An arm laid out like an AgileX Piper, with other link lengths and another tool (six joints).
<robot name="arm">
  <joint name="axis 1" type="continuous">
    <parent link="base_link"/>
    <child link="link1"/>
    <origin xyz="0 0 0.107" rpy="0 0 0"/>
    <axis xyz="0 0 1"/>
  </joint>
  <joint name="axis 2" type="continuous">
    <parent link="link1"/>
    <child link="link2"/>
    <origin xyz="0 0 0" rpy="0 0 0"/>
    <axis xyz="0 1 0"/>
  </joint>
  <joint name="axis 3" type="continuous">
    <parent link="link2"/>
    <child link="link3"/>
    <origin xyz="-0.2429 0 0.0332" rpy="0 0 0"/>
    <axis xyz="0 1 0"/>
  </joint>
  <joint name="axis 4" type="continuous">
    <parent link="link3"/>
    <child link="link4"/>
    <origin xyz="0.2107 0 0.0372" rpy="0 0 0"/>
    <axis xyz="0.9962 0 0.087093"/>
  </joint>
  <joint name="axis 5" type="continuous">
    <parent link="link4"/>
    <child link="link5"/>
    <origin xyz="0 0 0" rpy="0 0 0"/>
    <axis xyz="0 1 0"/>
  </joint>
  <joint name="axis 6" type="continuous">
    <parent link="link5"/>
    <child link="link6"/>
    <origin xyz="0.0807 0 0.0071" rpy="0 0 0"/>
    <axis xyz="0.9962 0 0.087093"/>
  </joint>
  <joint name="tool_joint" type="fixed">
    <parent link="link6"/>
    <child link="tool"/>
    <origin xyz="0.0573 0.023 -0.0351" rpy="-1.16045 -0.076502 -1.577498"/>
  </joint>
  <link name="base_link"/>
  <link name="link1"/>
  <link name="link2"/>
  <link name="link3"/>
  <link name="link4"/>
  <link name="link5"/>
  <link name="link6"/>
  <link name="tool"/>
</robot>
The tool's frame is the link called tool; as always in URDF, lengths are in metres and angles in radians. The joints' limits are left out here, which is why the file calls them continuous.
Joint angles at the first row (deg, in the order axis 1, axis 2, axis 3, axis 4, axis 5, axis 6):
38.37, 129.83, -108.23, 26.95, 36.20, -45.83
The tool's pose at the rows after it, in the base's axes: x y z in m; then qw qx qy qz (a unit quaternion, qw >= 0):
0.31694 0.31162 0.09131 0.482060 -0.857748 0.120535 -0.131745
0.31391 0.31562 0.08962 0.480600 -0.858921 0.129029 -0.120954
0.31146 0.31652 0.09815 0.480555 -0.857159 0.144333 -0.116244
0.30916 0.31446 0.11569 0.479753 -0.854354 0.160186 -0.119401
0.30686 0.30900 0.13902 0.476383 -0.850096 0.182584 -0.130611
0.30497 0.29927 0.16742 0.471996 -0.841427 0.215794 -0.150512
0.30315 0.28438 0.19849 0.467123 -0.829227 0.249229 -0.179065
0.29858 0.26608 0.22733 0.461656 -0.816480 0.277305 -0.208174
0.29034 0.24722 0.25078 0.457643 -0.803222 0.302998 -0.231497
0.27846 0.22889 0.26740 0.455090 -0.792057 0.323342 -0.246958
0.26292 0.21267 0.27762 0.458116 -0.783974 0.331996 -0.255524
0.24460 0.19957 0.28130 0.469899 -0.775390 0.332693 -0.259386
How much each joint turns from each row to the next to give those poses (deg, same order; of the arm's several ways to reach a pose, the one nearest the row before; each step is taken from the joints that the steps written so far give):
0.78, 2.37, -1.91, -0.11, 0.74, 0.23
0.41, 0.87, -1.22, -0.08, 1.21, 1.60
0.11, -0.66, -1.01, -1.01, 1.71, 3.15
0.01, -1.98, -0.98, -2.31, 2.26, 4.29
-0.10, -2.91, -0.91, -3.66, 2.63, 5.87
-0.38, -3.75, -0.87, -4.66, 2.96, 7.33
-0.70, -4.43, -0.58, -5.05, 3.10, 6.96
-0.81, -4.90, 0.44, -4.47, 2.87, 5.39
-0.81, -5.19, 1.99, -3.30, 2.06, 4.17
-0.77, -5.51, 3.78, -2.02, 1.01, 2.83
-0.54, -5.99, 5.71, -0.67, -0.63, 1.10
-0.20, -6.54, 7.76, 0.42, -2.84, 0.19

